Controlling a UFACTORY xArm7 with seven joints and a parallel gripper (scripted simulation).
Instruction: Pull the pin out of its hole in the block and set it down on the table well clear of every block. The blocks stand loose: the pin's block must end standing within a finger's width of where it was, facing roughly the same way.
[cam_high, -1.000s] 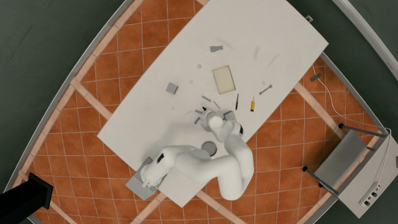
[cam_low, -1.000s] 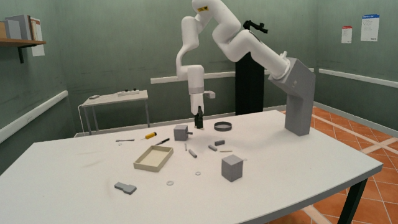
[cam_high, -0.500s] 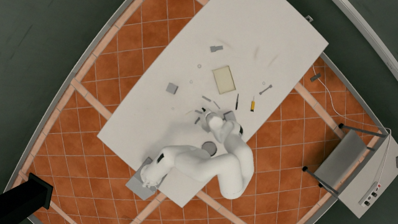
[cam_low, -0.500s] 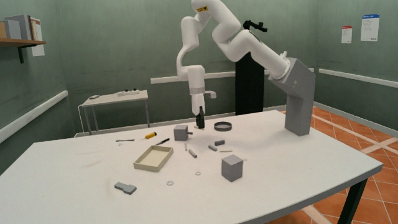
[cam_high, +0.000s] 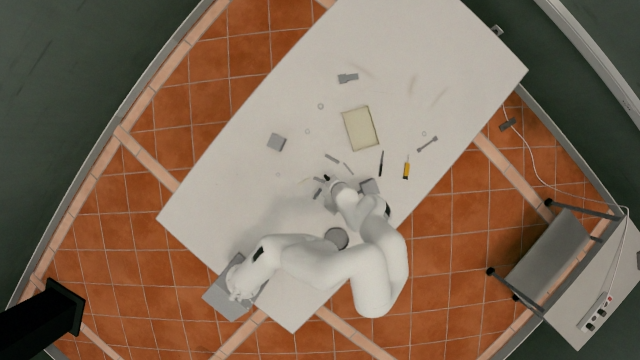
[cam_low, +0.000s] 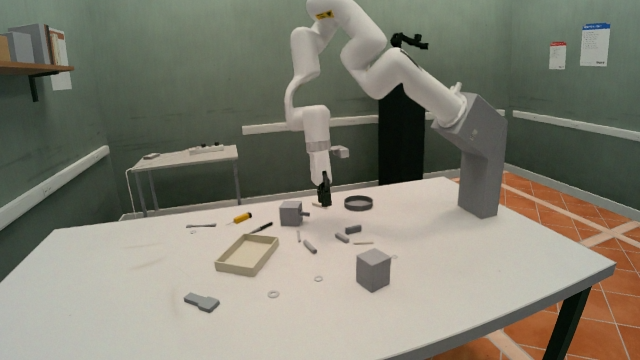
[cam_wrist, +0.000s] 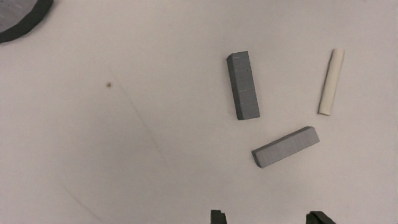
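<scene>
My hand is 20 mm short of the short grey pin, 130 mm to the left of it and 90 mm above it. Also, from my hand: round dish (240 mm behind, 120 mm to the right, 110 mm below); cream tray (270 mm ahead, 10 mm to the right, 120 mm below); small pale peg (110 mm behind, 210 mm to the right, 120 mm below).
</scene>
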